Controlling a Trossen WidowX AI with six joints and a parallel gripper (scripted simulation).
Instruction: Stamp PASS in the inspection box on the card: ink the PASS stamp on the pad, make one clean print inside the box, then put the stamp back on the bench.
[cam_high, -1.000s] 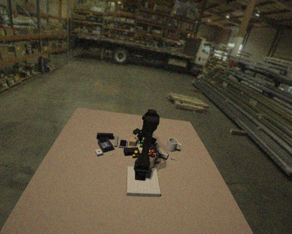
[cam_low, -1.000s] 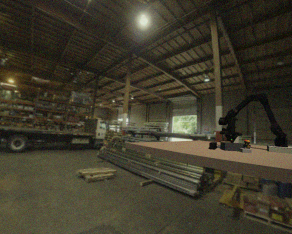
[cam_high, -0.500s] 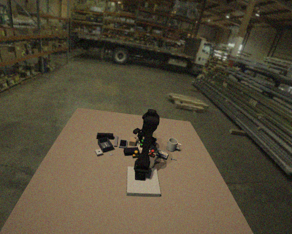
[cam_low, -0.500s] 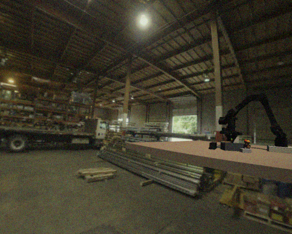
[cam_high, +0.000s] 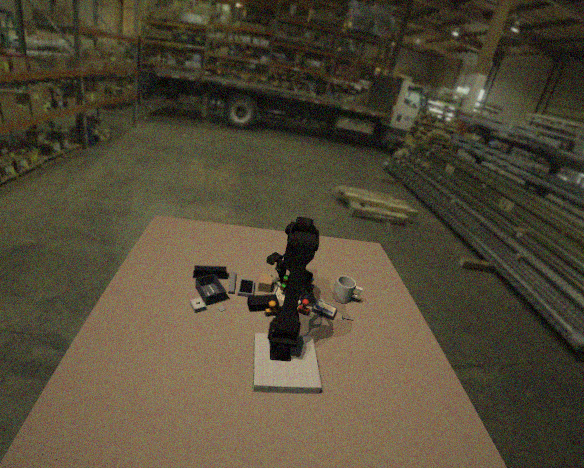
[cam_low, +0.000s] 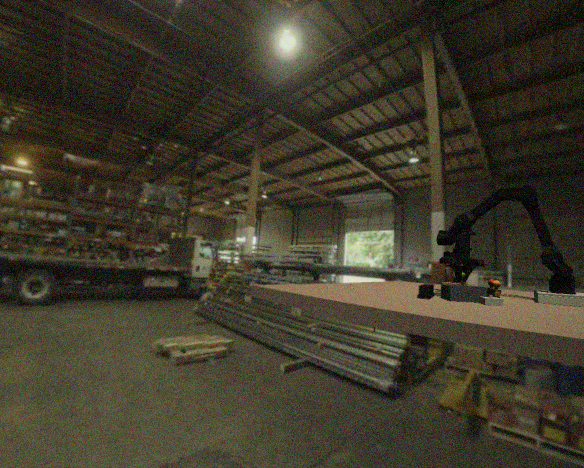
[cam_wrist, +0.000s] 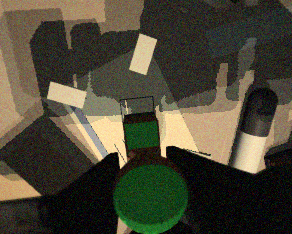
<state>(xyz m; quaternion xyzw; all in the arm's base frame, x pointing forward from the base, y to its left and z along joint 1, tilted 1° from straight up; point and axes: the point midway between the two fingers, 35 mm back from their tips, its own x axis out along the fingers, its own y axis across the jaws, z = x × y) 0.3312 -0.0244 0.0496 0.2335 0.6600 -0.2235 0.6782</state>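
The pale card is 5 cm below my gripper tip. From my gripper tip the other things lie so: tan box 2 cm ahead, 8 cm to the left, 2 cm below; then white-and-black cylinder 7 cm behind, 5 cm to the right, 4 cm below; then green-knobbed stamp right at my gripper tip.
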